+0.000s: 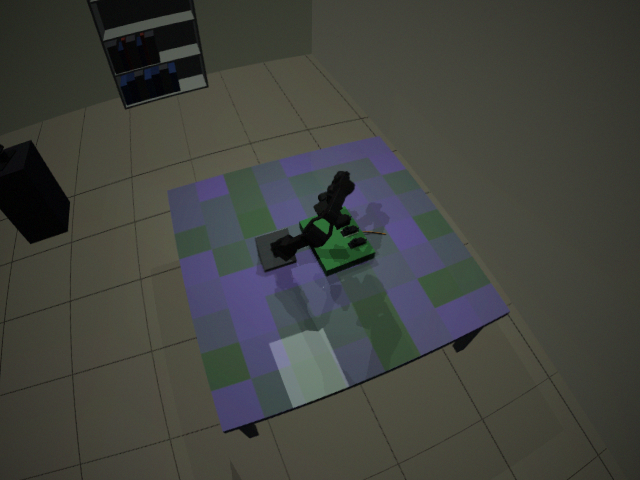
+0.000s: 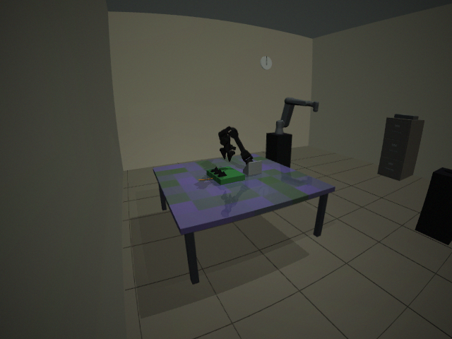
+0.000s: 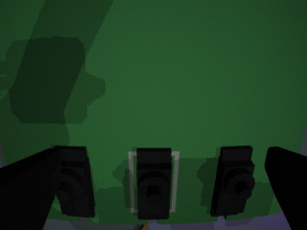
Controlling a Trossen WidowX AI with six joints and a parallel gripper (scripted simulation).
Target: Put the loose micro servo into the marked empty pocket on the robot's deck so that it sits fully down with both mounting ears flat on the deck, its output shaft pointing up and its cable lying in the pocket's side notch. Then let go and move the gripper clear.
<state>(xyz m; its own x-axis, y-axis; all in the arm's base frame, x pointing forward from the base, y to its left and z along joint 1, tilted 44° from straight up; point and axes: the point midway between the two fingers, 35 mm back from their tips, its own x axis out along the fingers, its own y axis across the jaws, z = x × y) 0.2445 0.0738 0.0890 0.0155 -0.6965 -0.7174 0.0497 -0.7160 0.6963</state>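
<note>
Now: the green deck 20 mm behind my gripper tip and 130 mm below it.
</note>
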